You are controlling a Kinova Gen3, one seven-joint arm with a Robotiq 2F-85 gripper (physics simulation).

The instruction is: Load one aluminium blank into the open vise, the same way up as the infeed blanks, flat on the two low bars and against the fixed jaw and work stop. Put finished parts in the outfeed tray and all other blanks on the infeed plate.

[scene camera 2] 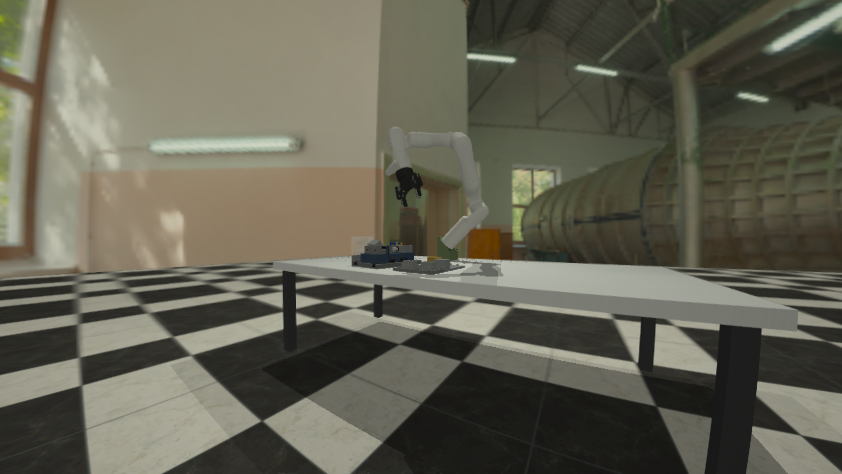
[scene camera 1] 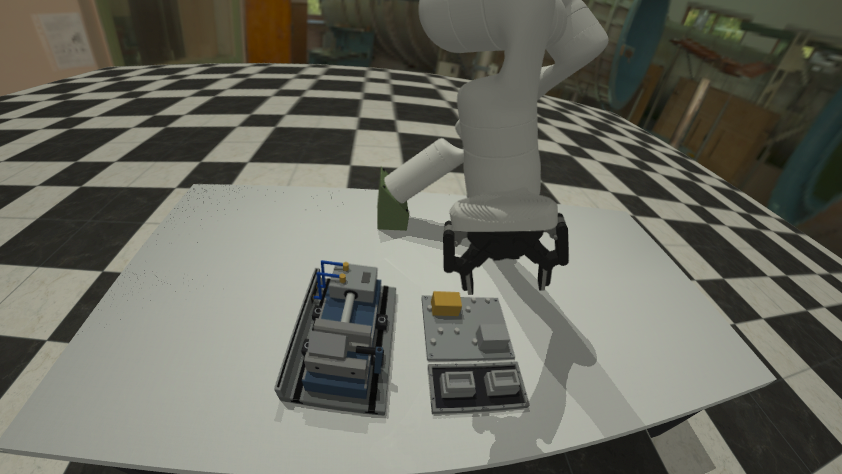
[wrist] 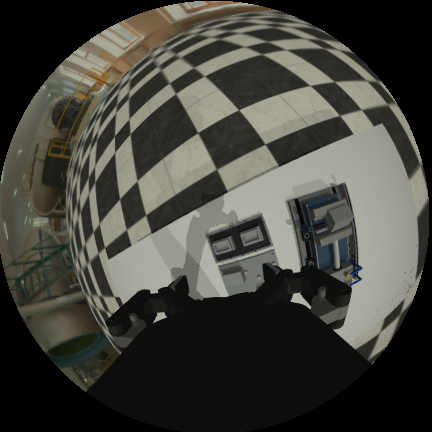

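Note:
My gripper is open and empty, high above the infeed plate. A plain grey blank lies at the plate's front right. An orange block stands at its back left; the gripper hides it in the wrist view. The blue-grey vise stands left of the plate. A grey block shows at its front jaw; its seating on bars and stop is hidden. The outfeed tray holds two pocketed parts.
The vise base has raised rails along its sides. Blue bent tubes with yellow fittings rise at its back left. A green bracket carries the arm's base behind the plate. The white table's front edge lies beyond the tray.

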